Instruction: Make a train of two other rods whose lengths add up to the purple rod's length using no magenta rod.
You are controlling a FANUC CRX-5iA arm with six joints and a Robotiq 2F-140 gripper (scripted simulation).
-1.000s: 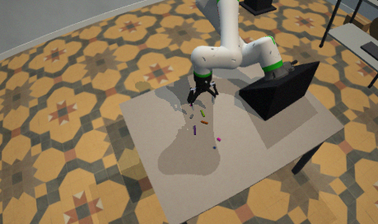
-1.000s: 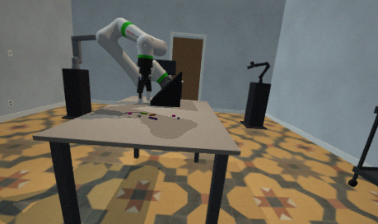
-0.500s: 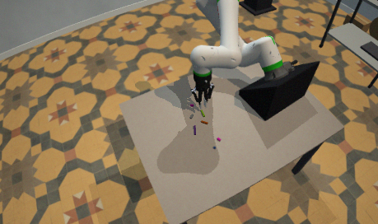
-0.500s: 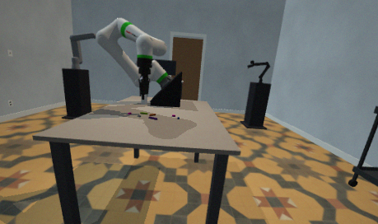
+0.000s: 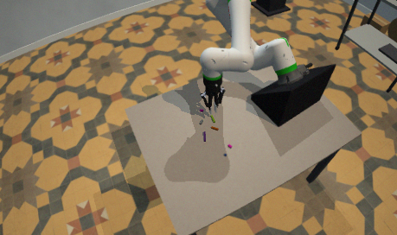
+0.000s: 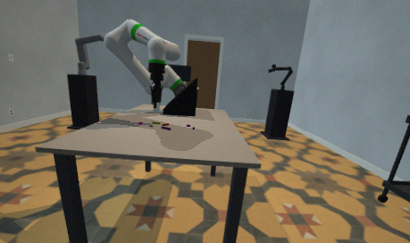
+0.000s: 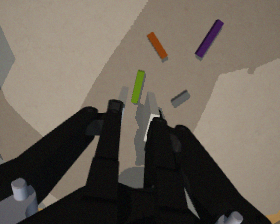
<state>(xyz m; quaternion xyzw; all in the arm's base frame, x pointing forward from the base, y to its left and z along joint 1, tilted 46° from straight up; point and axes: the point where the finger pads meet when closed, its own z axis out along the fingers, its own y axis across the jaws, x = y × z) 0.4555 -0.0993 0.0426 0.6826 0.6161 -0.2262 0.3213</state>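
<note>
My hand is 100 mm above the lime rod. The rest, counted from my hand: grey rod: 70 mm ahead, 10 mm to the right, 100 mm below; then orange rod: 20 mm ahead, 60 mm to the left, 100 mm below; then purple rod: 100 mm ahead, 80 mm to the left, 100 mm below.
</note>
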